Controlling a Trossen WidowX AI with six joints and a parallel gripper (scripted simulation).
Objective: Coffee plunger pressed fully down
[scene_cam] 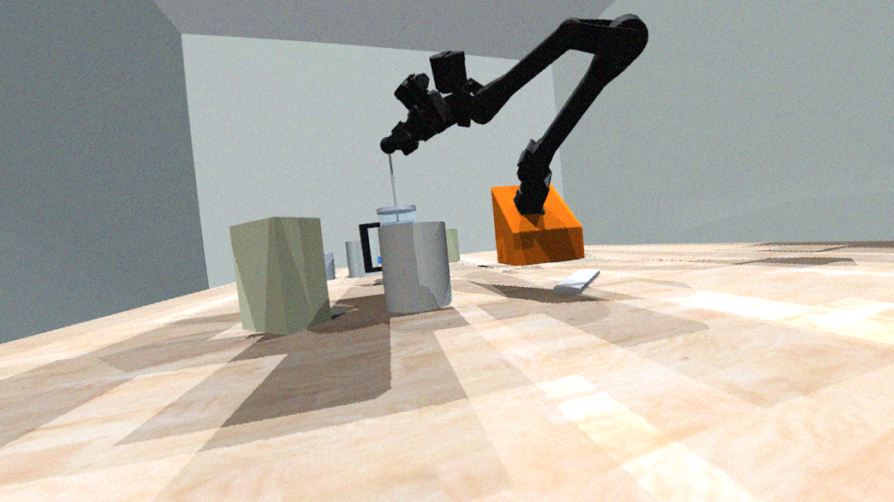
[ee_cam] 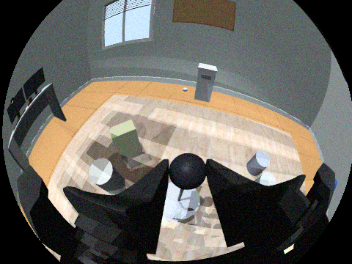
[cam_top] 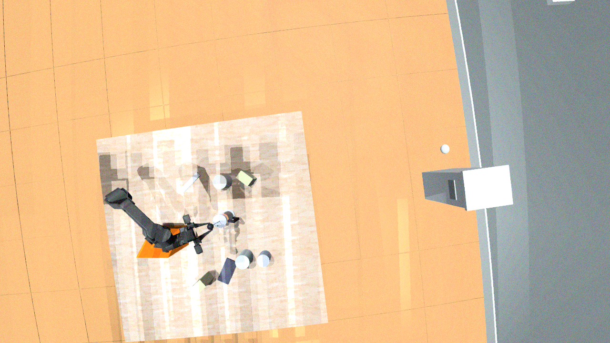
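The coffee press is 10 mm ahead of my gripper tip, 10 mm to the right of it and 130 mm below it. The rest, counted from my gripper tip: dark slab 20 mm behind, 340 mm to the right, 260 mm below.
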